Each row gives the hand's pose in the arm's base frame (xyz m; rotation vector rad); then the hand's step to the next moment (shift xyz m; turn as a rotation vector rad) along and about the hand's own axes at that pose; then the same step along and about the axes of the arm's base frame.
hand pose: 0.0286 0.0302 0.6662 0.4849 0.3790 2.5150
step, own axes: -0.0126 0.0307 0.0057 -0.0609 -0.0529 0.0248
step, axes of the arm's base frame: -0.0018 -0.0310 0.0129 0.0824 0.0129 -0.0127
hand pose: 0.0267 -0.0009 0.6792 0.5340 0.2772 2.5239
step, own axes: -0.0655 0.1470 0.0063 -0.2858 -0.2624 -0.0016
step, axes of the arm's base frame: -0.0149 -0.1577 0.0291 0.3430 0.0622 -0.1703
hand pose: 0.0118 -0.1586 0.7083 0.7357 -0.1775 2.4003
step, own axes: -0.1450 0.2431 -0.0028 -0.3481 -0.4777 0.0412
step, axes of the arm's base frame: -0.0508 -0.2696 -0.0696 0.5319 0.1899 -0.1792
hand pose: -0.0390 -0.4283 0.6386 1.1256 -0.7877 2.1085
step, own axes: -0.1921 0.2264 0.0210 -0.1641 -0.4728 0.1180
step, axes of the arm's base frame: -0.0718 -0.2044 -0.2042 0.4837 0.1738 0.0137
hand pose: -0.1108 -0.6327 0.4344 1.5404 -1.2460 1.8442
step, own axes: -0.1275 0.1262 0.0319 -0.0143 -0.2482 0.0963
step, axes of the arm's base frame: -0.0450 -0.0631 -0.1649 0.2519 0.0472 0.0735
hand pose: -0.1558 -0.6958 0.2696 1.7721 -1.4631 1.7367
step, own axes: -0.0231 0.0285 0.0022 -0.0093 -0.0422 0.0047
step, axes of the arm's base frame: -0.0155 -0.0042 -0.0331 0.0374 0.0201 0.0095
